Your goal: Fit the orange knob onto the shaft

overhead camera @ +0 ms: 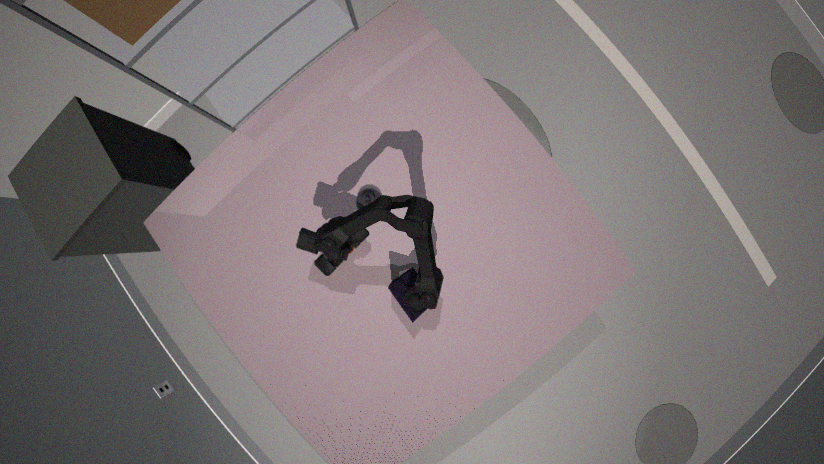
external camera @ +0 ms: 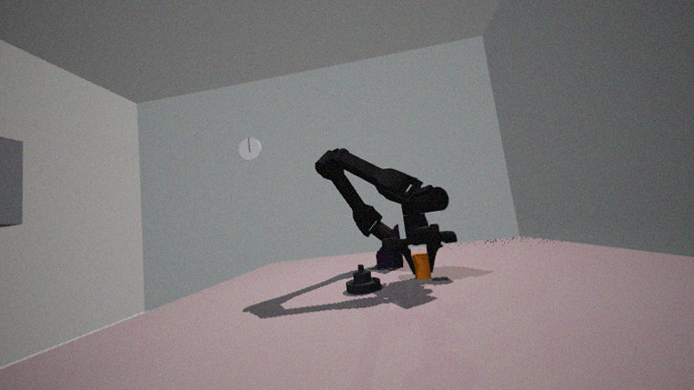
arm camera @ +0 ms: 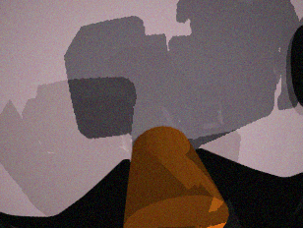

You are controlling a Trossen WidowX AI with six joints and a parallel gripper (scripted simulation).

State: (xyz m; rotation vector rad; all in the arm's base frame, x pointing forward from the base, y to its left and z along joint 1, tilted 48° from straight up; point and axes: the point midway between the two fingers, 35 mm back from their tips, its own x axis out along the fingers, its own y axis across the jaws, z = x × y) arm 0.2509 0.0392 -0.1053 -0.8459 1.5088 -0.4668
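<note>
Now: the round pedestal 90 mm ahead of my gripper tip, 140 mm to the right of it and 20 mm above it. Round my gripper tip: orange knob (20 mm above).
</note>
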